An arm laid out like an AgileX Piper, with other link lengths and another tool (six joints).
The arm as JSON. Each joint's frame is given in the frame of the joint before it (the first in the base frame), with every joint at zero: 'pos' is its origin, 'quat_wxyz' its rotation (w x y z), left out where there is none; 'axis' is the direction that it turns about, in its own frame. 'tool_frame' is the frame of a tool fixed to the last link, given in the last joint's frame.
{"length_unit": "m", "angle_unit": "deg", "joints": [
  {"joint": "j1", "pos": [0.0, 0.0, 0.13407], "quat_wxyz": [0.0, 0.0, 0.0, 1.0], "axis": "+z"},
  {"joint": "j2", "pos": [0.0, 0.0, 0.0], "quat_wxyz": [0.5, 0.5, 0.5, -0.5], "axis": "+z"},
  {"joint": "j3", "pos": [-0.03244, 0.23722, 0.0], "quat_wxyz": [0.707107, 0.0, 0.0, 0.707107], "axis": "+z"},
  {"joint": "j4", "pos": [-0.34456, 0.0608, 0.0], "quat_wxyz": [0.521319, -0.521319, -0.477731, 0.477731], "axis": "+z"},
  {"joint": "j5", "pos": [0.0, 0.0, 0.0], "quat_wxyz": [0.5, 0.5, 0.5, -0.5], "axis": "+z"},
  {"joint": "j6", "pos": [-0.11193, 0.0, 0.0], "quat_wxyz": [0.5, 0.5, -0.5, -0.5], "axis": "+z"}
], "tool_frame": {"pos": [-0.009, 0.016, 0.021], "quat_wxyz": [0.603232, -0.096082, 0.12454, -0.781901]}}
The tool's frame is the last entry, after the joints.
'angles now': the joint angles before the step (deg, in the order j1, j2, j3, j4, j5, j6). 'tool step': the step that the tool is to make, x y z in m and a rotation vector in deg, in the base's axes. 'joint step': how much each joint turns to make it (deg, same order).
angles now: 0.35, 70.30, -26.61, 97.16, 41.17, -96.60
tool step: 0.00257, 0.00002, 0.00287, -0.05, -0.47, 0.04
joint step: 0.00, 0.23, -0.64, 0.00, 0.01, -0.09
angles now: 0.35, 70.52, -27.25, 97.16, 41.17, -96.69
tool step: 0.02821, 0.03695, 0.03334, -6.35, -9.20, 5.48
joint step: 6.91, 4.08, -9.57, 0.02, -4.74, -6.21
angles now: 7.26, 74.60, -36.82, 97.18, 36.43, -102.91
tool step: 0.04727, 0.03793, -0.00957, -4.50, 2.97, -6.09
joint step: 7.88, 11.52, -11.65, 0.59, -14.23, 4.26
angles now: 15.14, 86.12, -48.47, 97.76, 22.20, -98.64
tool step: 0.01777, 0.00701, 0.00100, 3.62, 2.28, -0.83
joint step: 0.03, 4.51, -4.64, 0.19, 1.28, 4.04
